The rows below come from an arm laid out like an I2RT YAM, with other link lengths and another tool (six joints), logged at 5 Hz.
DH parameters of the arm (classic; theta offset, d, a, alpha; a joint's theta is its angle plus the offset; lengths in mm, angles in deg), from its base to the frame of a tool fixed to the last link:
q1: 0 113.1 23.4 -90
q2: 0 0 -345.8 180
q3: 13.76 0 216.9 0
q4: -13.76 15.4 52.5 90
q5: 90 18.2 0 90
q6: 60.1 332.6 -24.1 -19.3
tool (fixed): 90 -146.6 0 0
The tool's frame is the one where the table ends.
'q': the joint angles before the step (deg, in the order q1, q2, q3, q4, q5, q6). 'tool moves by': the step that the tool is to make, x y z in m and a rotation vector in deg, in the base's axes. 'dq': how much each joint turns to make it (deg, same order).
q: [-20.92 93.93 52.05 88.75 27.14 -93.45]
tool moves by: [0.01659 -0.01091 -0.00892 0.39 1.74 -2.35]
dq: [-0.05 2.99 2.01 0.18 1.39 -2.08]
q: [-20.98 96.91 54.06 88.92 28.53 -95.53]
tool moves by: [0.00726 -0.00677 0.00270 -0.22 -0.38 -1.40]
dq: [-0.20 1.81 2.54 0.20 0.77 -1.05]
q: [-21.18 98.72 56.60 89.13 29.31 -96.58]
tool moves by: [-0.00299 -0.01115 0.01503 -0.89 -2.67 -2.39]
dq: [-1.15 1.51 4.05 0.74 0.94 -0.95]
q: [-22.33 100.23 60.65 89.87 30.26 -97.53]
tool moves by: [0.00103 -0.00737 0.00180 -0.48 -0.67 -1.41]
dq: [-0.76 1.34 1.55 0.95 0.27 -0.72]
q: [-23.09 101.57 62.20 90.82 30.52 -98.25]
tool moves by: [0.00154 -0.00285 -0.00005 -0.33 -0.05 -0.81]
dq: [-0.24 0.73 0.67 0.60 0.13 -0.73]
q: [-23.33 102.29 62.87 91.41 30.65 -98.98]
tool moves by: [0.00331 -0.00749 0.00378 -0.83 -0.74 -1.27]
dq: [-0.78 1.68 2.49 0.60 -0.07 -0.78]
